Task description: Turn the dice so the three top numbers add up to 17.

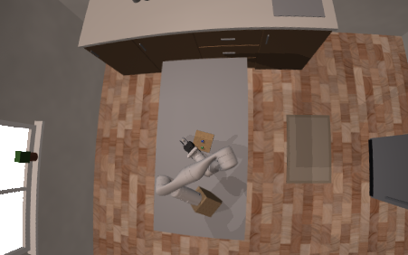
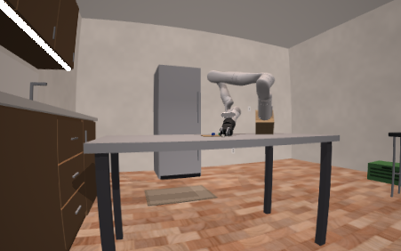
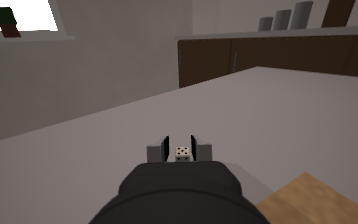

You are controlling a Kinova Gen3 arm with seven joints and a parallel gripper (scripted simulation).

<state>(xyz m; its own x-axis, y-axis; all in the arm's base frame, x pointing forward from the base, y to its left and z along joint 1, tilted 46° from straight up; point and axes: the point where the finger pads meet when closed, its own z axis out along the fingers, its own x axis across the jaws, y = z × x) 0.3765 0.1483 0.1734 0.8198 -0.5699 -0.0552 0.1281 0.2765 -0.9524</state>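
Right now the white die is 2 cm below my hand. Also, from my hand: tan mat (15 cm to the right, 3 cm ahead, 2 cm below); then blue die (15 cm to the right, 3 cm ahead, 1 cm below); then green die (16 cm to the right, 2 cm behind, 1 cm below).
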